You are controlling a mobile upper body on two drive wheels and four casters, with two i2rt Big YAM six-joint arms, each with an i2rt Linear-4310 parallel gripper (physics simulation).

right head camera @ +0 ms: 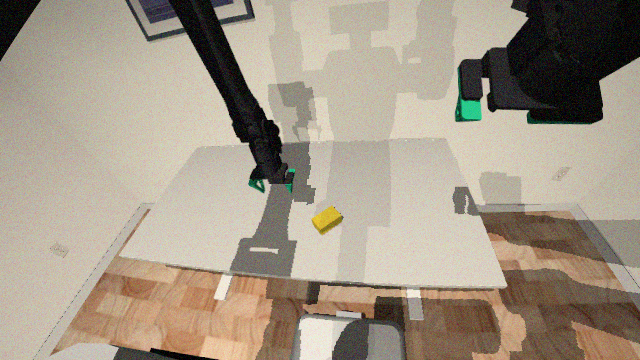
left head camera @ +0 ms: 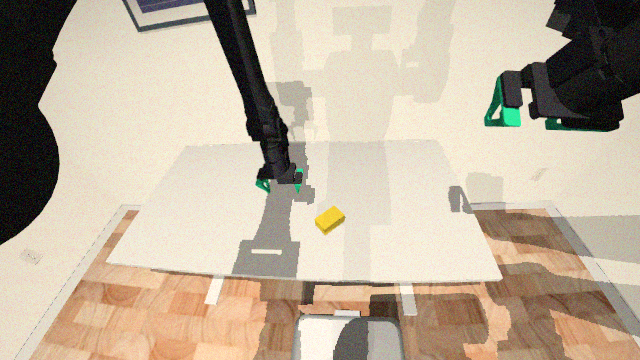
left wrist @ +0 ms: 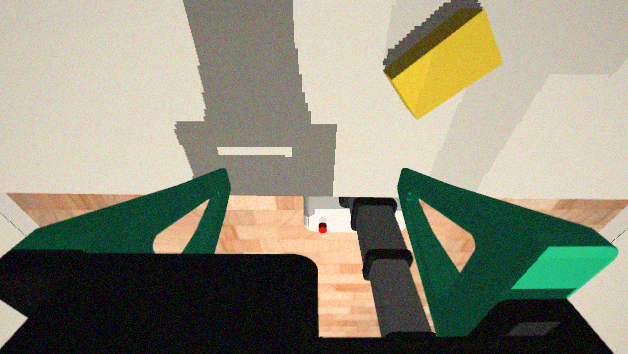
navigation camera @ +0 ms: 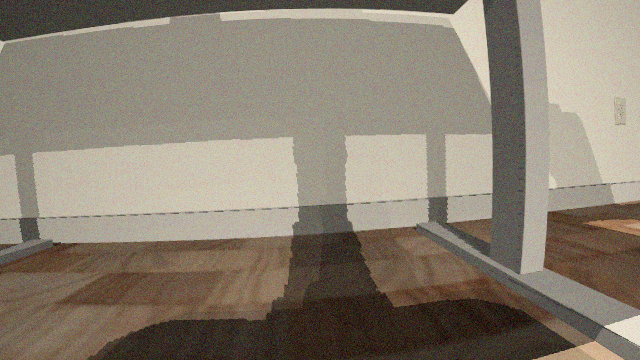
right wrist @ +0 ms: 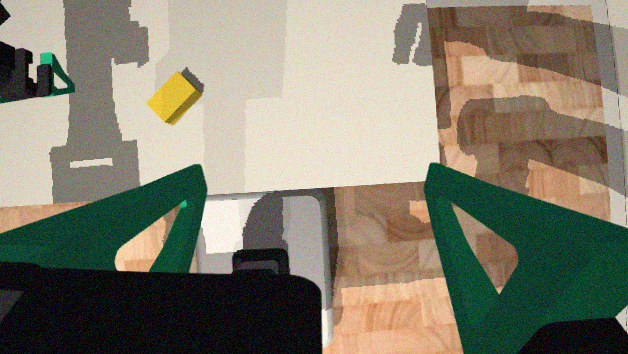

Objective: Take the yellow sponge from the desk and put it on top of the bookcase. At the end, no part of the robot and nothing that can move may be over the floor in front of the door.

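Places are measured from the left arm's base along level axes (x ahead, y left, z up), in centimetres.
Pixels of known places: left gripper, between the fingertips: (right head camera: 277,192) (left head camera: 283,192) (left wrist: 313,177) (right wrist: 49,92); right gripper, between the fingertips: (right head camera: 492,118) (left head camera: 515,123) (right wrist: 315,176).
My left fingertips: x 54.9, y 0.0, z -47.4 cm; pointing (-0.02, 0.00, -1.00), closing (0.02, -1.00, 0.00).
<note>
Behind a point stands the place of what it marks.
The yellow sponge (left head camera: 330,218) @(y -14.8, x 56.1, z -64.5 cm) (right head camera: 327,219) @(y -15.0, x 55.7, z -64.5 cm) (left wrist: 445,65) @(y -14.1, x 57.4, z -64.5 cm) (right wrist: 175,99) @(y -15.6, x 56.0, z -64.5 cm) lies flat, set at an angle, on the white desk (left head camera: 425,250) @(y -49.7, x 45.4, z -69.0 cm) (right head camera: 430,255) @(y -51.8, x 44.7, z -69.0 cm) (left wrist: 100,100) @(y 29.2, x 51.4, z -69.0 cm) (right wrist: 340,130) @(y -51.6, x 47.3, z -69.0 cm). My left gripper (left head camera: 281,187) @(y 0.0, x 54.9, z -47.4 cm) (right head camera: 274,187) @(y 0.0, x 54.9, z -47.4 cm) (left wrist: 313,177) @(y 0.0, x 54.9, z -47.4 cm) is open and empty above the desk, to the left of the sponge and apart from it. In the left wrist view the sponge lies beyond the fingertips, at the upper right. My right gripper (left head camera: 537,124) (right head camera: 515,120) (right wrist: 315,176) @(y -45.4, x 37.7, z -11.0 cm) is open and empty, held high at the right. The bookcase and the door do not show.
My pale base (left head camera: 312,340) @(y -6.0, x 20.4, z -115.0 cm) (right head camera: 315,340) @(y -7.6, x 20.3, z -115.0 cm) is at the desk's near edge. A framed picture (left head camera: 170,5) @(y 48.6, x 110.1, z 2.5 cm) (right head camera: 175,12) hangs on the wall behind. In the navigation view, a desk leg (navigation camera: 535,150) @(y -59.7, x 68.7, z -117.8 cm) stands at the right under the desktop. A large black shape (left head camera: 25,125) fills the left edge.
</note>
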